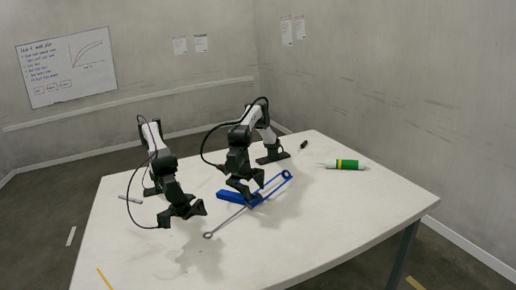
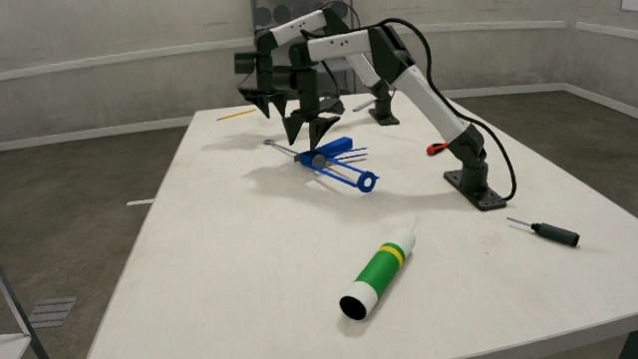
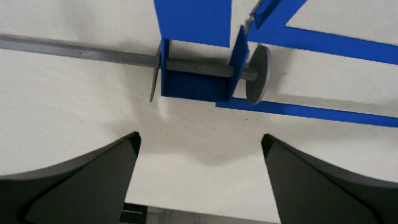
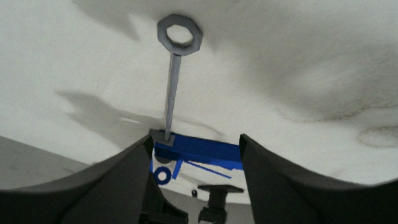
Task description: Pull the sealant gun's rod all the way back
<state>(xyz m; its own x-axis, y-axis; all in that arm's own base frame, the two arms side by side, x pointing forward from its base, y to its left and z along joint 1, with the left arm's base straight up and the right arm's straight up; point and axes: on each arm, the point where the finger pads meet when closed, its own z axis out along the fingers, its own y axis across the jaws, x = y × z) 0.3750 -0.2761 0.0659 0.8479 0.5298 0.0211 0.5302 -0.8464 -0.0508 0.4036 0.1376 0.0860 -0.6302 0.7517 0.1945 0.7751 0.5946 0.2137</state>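
Now: left hand 4 cm to the left of the thumb plate and 5 cm above it. Also, from my left hand: grey pen 35 cm behind, 53 cm to the right, 6 cm below; white cartridge 6 cm behind, 52 cm to the left, 4 cm below; yellow pencil 17 cm ahead, 64 cm to the right, 6 cm below.
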